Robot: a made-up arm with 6 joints. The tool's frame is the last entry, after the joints.
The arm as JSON. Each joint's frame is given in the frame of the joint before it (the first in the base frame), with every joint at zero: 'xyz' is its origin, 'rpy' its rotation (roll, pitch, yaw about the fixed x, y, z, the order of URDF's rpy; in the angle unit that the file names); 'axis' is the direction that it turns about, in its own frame. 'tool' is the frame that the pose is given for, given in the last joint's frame.
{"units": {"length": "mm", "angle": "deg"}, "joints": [
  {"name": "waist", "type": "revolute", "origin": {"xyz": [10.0, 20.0, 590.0], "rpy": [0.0, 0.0, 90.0]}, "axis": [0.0, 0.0, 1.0]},
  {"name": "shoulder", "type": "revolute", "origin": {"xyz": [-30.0, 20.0, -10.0], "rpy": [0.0, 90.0, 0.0]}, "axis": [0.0, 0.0, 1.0]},
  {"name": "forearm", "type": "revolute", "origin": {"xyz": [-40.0, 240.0, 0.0], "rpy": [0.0, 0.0, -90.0]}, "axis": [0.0, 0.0, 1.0]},
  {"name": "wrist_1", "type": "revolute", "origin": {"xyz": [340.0, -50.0, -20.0], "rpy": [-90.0, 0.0, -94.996]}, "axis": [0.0, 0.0, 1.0]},
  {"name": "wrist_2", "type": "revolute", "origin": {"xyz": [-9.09, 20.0, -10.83], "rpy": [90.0, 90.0, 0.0]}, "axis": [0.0, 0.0, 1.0]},
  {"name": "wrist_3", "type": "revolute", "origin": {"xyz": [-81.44, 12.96, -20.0], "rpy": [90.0, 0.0, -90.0]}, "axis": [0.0, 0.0, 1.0]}
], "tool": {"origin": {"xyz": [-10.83, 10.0, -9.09], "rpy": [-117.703, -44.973, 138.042]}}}
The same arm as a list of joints. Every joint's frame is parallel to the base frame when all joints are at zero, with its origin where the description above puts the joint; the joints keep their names.
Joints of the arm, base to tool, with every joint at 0 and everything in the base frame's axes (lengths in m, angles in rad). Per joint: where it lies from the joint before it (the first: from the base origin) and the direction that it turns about. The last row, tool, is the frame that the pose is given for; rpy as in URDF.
waist: xyz 0.01 0.02 0.59 axis +z
shoulder: xyz -0.02 -0.03 -0.01 axis +y
forearm: xyz -0.24 0 0.04 axis +y
wrist_1: xyz 0.34 -0.02 0.05 axis 0.9962 0 0.0871
wrist_2: xyz -0.01 -0.02 -0.01 axis +y
wrist_3: xyz 0.08 -0.02 0.02 axis 0.9962 0 0.0871
tool: xyz -0.01 0.01 0.01 rpy 0.1229 -0.6257 0.623

